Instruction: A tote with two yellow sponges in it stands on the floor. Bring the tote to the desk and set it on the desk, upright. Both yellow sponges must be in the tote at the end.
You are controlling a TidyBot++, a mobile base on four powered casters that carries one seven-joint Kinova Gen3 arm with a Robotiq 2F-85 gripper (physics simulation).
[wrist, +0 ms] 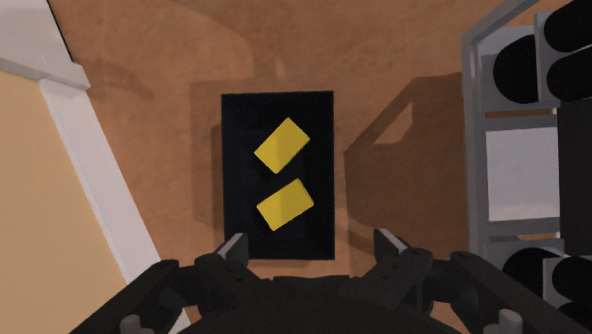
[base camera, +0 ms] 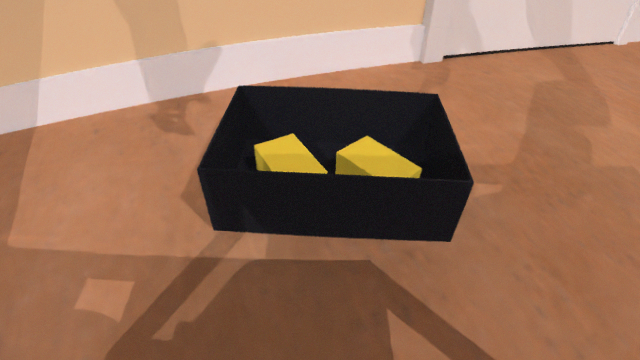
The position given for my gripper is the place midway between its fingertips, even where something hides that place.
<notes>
I see my gripper point(wrist: 310, 245), a black tote point(base camera: 239, 198) and a white door point(base camera: 446, 36).
The black tote shows as well in the wrist view point(wrist: 248, 119).
</notes>
